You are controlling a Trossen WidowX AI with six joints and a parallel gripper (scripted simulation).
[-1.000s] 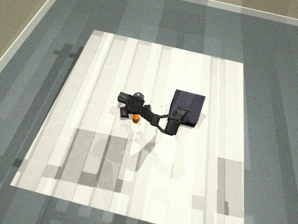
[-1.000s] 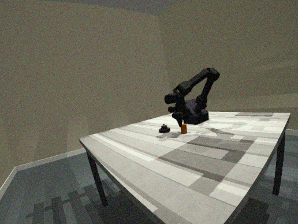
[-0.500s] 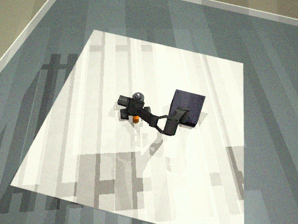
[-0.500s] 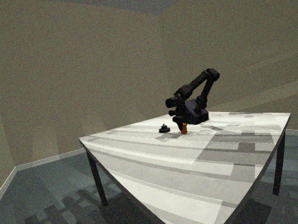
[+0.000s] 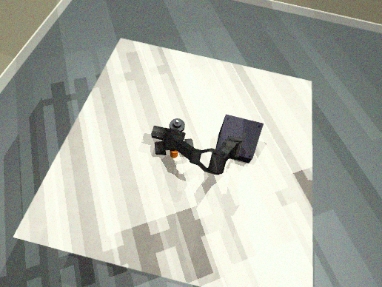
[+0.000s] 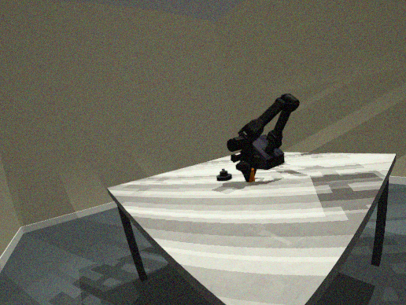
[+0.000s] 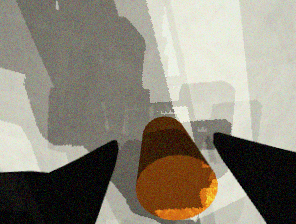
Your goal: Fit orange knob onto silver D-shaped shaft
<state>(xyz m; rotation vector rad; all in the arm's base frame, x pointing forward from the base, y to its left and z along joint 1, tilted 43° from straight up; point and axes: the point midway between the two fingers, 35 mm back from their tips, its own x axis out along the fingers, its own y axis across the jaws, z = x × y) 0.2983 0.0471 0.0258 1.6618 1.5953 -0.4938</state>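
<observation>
My gripper tip is now 17 cm to the left of the round pedestal and 2 cm below it. Also, from my gripper tip: orange knob: 3 cm above.
</observation>
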